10 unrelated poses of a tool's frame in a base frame.
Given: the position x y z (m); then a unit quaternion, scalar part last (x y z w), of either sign.
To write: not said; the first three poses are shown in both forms.
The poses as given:
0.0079 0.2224 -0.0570 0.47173 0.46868 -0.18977 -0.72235
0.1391 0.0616 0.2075 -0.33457 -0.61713 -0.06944 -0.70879
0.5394 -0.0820 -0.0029 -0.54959 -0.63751 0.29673 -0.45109
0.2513 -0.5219 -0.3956 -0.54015 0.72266 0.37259 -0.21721
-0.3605 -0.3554 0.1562 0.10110 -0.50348 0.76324 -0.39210
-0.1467 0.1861 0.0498 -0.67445 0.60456 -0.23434 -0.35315
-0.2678 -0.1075 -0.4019 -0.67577 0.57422 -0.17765 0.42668
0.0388 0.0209 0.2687 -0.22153 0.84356 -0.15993 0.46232
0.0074 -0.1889 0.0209 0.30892 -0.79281 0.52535 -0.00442
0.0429 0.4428 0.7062 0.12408 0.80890 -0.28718 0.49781
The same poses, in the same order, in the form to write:
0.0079 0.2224 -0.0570 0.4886 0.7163 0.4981 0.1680 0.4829 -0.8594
0.1391 0.0616 0.2075 0.2287 0.5114 -0.8284 0.3145 0.7665 0.5600
0.5394 -0.0820 -0.0029 0.0111 0.4330 -0.9013 0.9684 0.2198 0.1175
0.2513 -0.5219 -0.3956 -0.3221 -0.9425 -0.0886 -0.6188 0.1388 0.7732
-0.3605 -0.3554 0.1562 -0.6721 -0.7003 -0.2405 0.4967 -0.1855 -0.8478
-0.1467 0.1861 0.0498 0.1592 -0.6500 0.7431 -0.9810 -0.0196 0.1930
-0.2678 -0.1075 -0.4019 0.2774 -0.9277 -0.2499 -0.6245 0.0236 -0.7807
0.0388 0.0209 0.2687 -0.4744 -0.5216 -0.7091 -0.2259 0.8507 -0.4747
0.0074 -0.1889 0.0209 -0.8091 -0.4945 0.3176 -0.4852 0.2571 -0.8357
0.0429 0.4428 0.7062 -0.4736 -0.0852 -0.8766 0.4867 0.8043 -0.3411

